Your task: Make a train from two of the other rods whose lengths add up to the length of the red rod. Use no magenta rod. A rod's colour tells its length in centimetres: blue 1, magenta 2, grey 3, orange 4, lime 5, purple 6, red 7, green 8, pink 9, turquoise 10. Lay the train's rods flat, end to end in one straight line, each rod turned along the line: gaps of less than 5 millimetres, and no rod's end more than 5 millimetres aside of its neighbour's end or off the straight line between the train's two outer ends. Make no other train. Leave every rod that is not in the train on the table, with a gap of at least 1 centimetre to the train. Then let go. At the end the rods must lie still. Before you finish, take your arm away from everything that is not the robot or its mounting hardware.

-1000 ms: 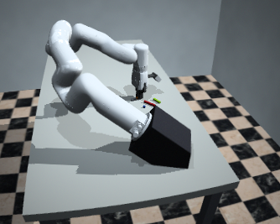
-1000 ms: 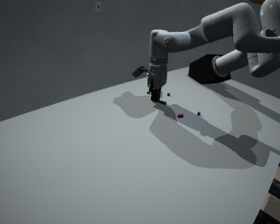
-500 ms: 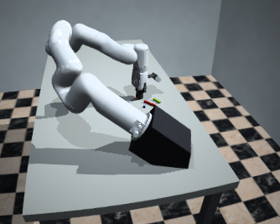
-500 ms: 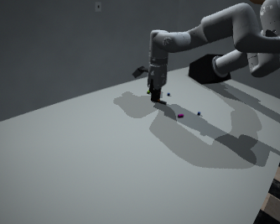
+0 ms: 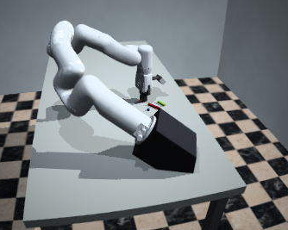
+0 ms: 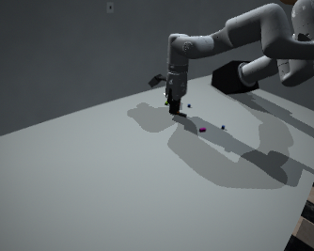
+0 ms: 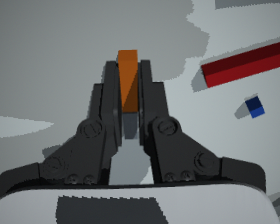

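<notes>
Now: the orange rod 20 mm below my hand. The rest, counted from my hand: red rod: 60 mm behind, 50 mm to the right, 20 mm below; then grey rod: 30 mm to the left, 20 mm below, 20 mm behind; then lime rod: 90 mm to the right, 30 mm behind, 20 mm below.
</notes>
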